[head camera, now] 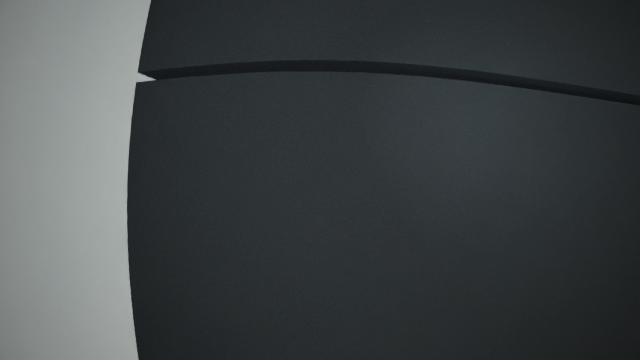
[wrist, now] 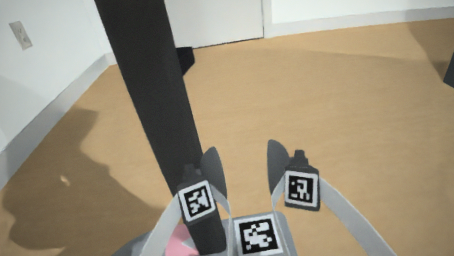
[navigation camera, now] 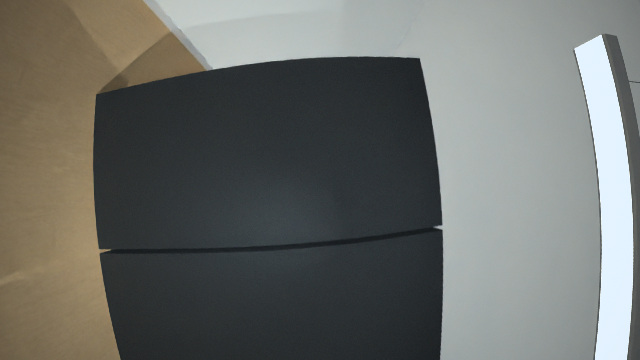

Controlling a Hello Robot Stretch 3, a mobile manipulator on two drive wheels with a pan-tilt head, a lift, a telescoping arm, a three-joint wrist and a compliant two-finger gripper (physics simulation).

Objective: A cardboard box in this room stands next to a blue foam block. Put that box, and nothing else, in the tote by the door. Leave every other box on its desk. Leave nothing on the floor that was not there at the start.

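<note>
My gripper is open in the wrist view, its two fingertips apart with bare wooden floor showing between them. A black object, which looks like part of the tote, stands on the floor by the door. It is mostly hidden behind my dark mast. The cardboard box and the blue foam block do not show in these views.
A large dark two-panel piece of furniture fills much of the head and navigation views. A bright light strip is at the right. A wall outlet is at the left, and a dark edge shows at the far right.
</note>
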